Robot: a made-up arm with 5 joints.
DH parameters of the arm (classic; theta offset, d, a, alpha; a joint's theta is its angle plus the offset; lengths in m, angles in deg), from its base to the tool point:
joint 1: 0 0.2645 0 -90
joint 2: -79.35 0 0.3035 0
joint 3: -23.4 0 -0.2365 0
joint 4: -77.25 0 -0.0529 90
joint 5: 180 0.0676 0 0
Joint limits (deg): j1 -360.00..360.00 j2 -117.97..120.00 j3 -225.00..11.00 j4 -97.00..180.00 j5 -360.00..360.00
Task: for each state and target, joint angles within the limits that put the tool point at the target. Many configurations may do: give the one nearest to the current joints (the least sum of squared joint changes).
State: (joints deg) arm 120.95 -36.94 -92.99 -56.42 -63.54
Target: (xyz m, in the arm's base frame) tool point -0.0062 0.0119 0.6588
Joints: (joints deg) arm 117.52 -47.72 -47.10 -66.97 -63.54
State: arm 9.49 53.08 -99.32 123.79 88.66
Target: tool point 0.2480 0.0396 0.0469
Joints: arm 9.07 76.46 -71.94 124.29 88.66
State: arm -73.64 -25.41 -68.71 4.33 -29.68
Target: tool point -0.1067 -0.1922 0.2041
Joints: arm -119.04 21.70 -17.55 18.99 -29.68
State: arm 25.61 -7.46 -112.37 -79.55 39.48
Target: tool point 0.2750 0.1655 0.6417
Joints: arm 31.04 13.30 -96.05 -85.21 39.48
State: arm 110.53 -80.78 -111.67 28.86 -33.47
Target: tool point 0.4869 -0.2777 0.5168
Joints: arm 150.30 -87.57 -134.47 23.44 -33.47
